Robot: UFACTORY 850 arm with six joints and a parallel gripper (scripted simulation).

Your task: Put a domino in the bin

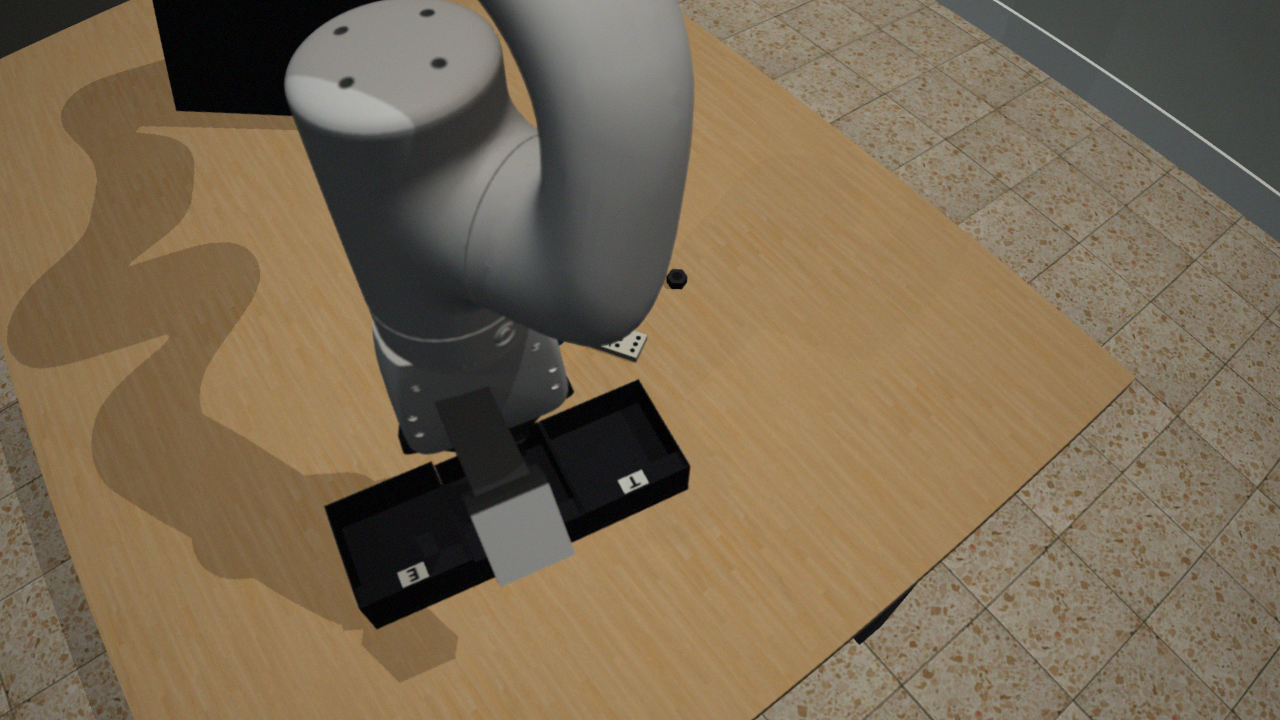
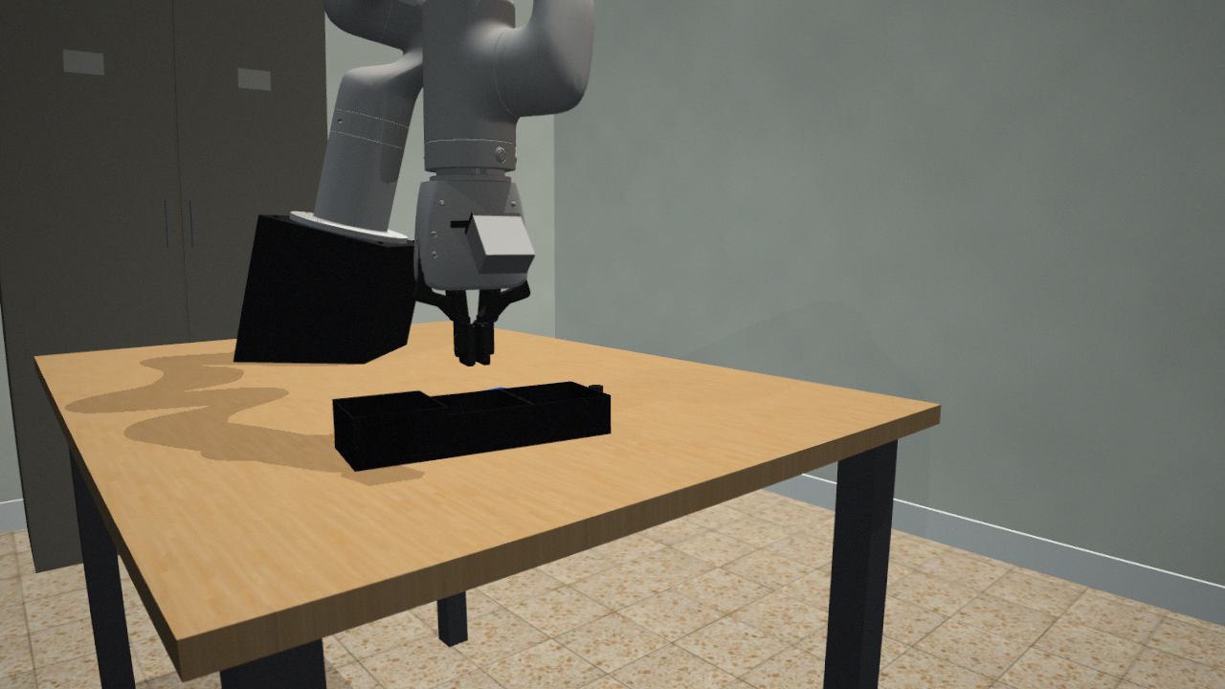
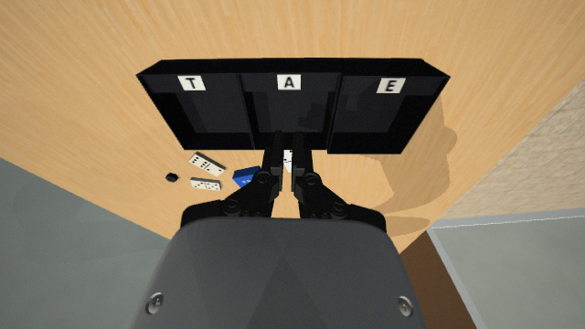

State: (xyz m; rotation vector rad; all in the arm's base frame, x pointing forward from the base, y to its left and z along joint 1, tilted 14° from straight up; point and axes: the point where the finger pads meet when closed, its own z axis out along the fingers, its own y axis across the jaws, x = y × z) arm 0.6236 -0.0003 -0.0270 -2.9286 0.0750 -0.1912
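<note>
The black three-part tray lies 70 mm below my hand. Also, from my hand: blue 9V battery: 130 mm behind, 60 mm to the left, 90 mm below; then small black nut: 140 mm behind, 210 mm to the left, 90 mm below.
</note>
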